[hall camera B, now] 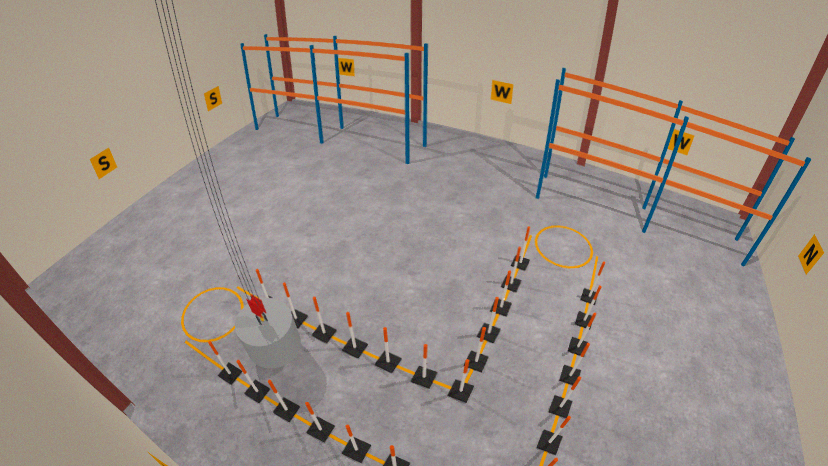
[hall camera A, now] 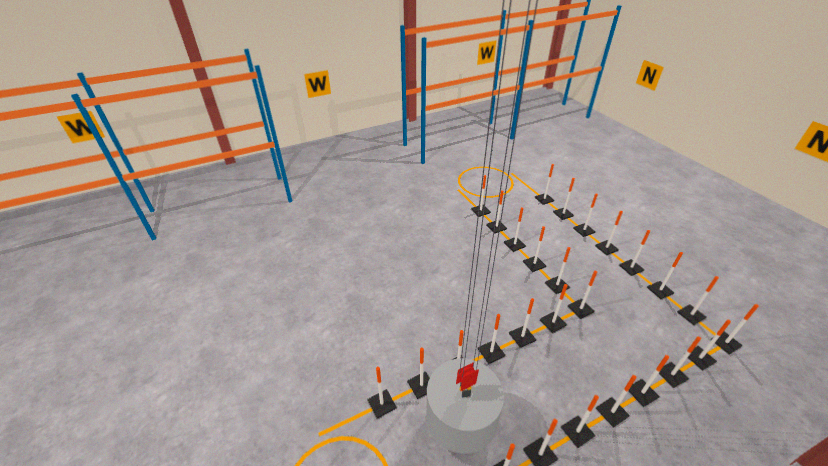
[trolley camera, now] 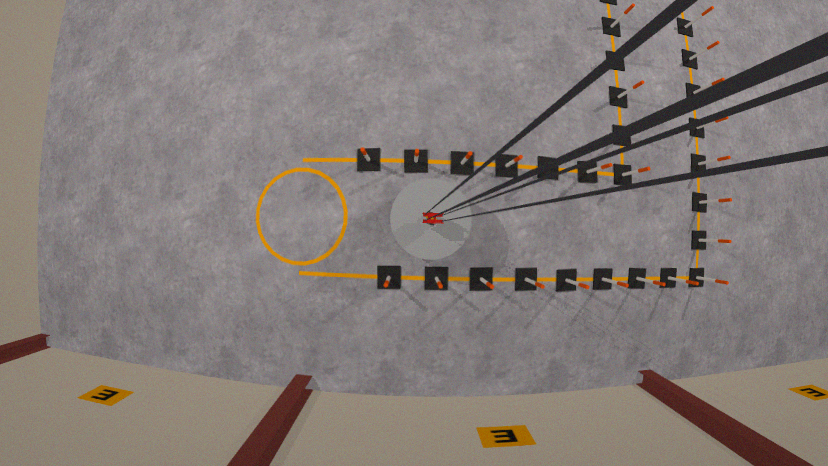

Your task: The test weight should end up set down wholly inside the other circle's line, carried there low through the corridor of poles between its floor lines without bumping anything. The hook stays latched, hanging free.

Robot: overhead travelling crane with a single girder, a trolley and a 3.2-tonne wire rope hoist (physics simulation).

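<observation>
The grey cylindrical test weight (hall camera A: 463, 425) (hall camera B: 272, 347) (trolley camera: 410, 202) hangs upright on the ropes, low above the floor, its shadow offset to one side. It is in the corridor's first leg, between the two pole rows, past the near circle (hall camera A: 343, 438) (hall camera B: 183, 318) (trolley camera: 257, 217). In the trolley view a narrow gap shows to the bases on both sides. My hook (hall camera A: 467, 391) (hall camera B: 261, 317) (trolley camera: 432, 218), under the red block, is engaged at the weight's top centre; its latch is too small to see. The other circle (hall camera A: 485, 167) (hall camera B: 560, 226) lies at the corridor's far end.
Orange-tipped poles on black bases (hall camera A: 522, 336) (hall camera B: 388, 361) (trolley camera: 416, 160) stand along yellow floor lines (hall camera A: 347, 420) (hall camera B: 202, 353) (trolley camera: 330, 160). The corridor turns a corner towards the other circle. Blue and orange racks (hall camera A: 423, 133) (hall camera B: 407, 138) stand by the W wall.
</observation>
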